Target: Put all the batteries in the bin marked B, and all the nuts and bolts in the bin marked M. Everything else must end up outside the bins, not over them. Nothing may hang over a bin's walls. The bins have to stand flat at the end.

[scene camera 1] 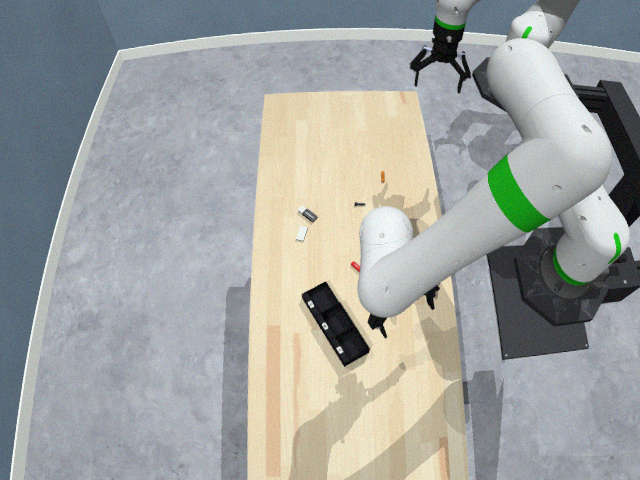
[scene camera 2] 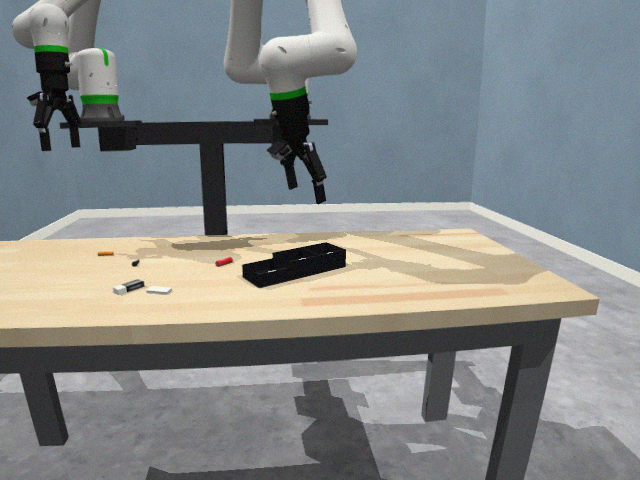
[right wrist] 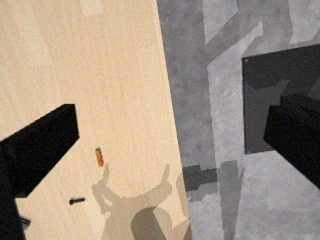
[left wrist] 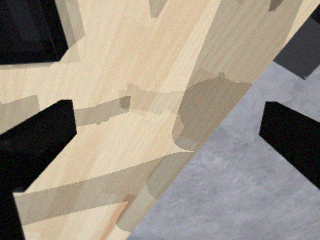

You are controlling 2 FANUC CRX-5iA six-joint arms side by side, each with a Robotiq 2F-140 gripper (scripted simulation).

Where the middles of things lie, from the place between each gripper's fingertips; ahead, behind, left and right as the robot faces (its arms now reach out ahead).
The black three-part bin block (scene camera 2: 287,265) is 190 mm ahead of my left hand (scene camera 2: 306,194), 30 mm to the right of it and 150 mm below it.
My right hand (scene camera 2: 62,149) is 33 cm short of the black three-part bin block, 71 cm to the right of it and 28 cm above it.
